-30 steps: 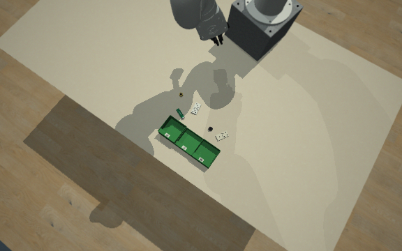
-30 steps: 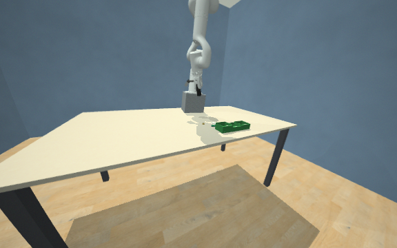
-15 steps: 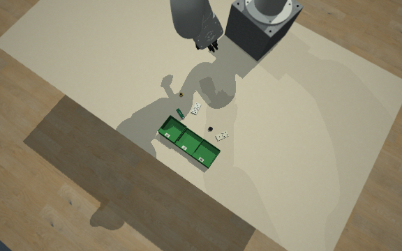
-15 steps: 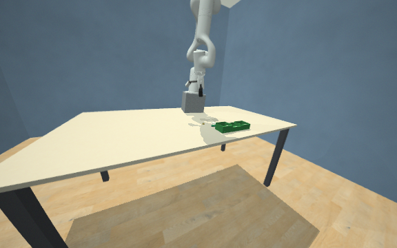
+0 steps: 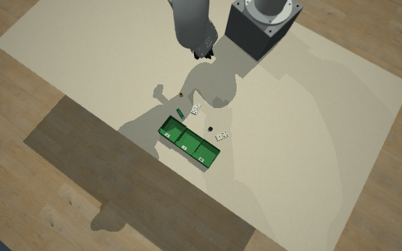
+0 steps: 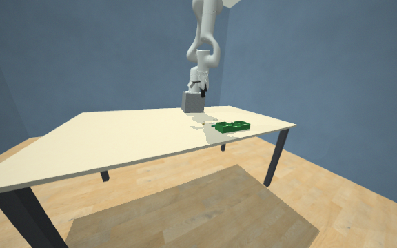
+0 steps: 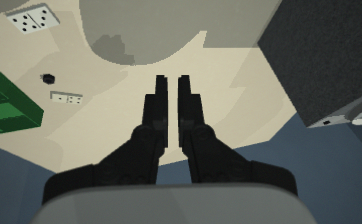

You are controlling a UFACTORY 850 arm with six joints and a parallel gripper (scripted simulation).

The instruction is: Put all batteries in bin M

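The row of green bins is 260 mm ahead of my hand, 160 mm to the left of it and 190 mm below it. Also, from my hand: small brass-coloured thing (130 mm ahead, 30 mm to the right, 210 mm below); then white domino (130 mm ahead, 70 mm to the left, 210 mm below); then green AA battery (200 mm ahead, 40 mm to the left, 200 mm below).
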